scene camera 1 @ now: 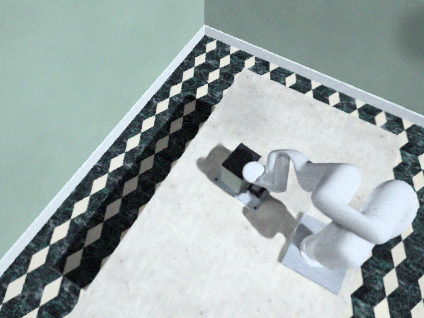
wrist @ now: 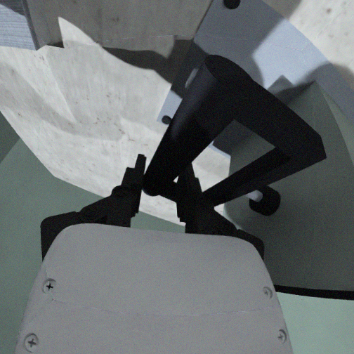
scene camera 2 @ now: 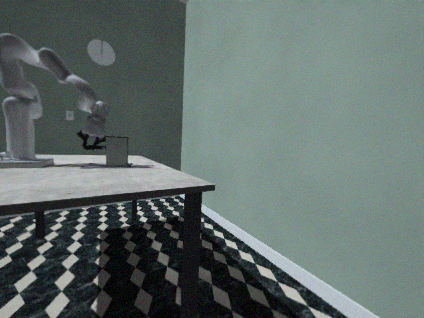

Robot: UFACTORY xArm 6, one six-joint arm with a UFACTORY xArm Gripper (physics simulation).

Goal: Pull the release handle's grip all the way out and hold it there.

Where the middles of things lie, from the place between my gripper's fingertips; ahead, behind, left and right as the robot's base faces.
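My hand's 10 mm to the right of the base plate [wrist: 275, 54] and 100 mm short of it, and it's 90 mm above the plate.
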